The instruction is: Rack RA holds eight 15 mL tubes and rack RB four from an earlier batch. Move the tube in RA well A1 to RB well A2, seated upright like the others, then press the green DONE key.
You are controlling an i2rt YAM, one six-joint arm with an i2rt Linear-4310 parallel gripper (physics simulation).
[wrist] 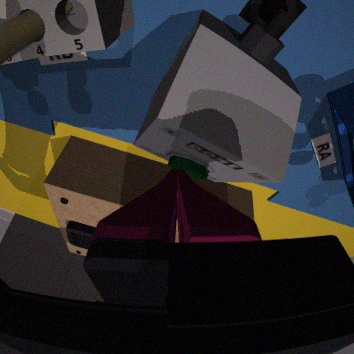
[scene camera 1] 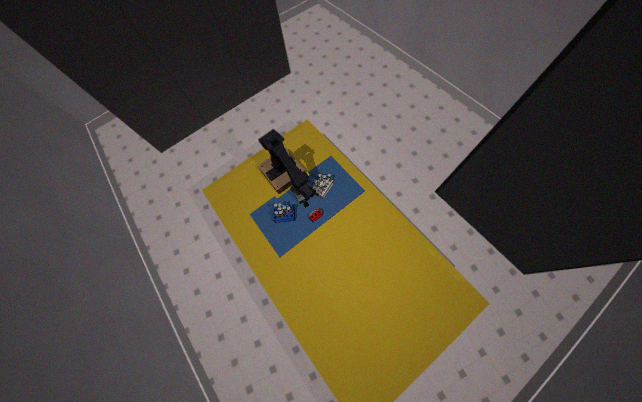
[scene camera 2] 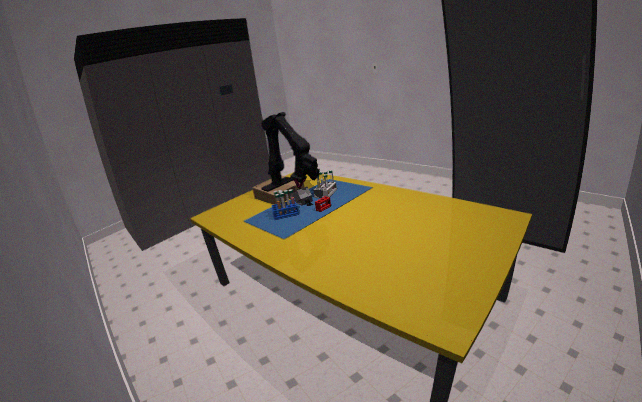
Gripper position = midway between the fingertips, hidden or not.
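Shut now, my gripper [wrist: 176, 176] touches a grey box with green button [wrist: 225, 109].
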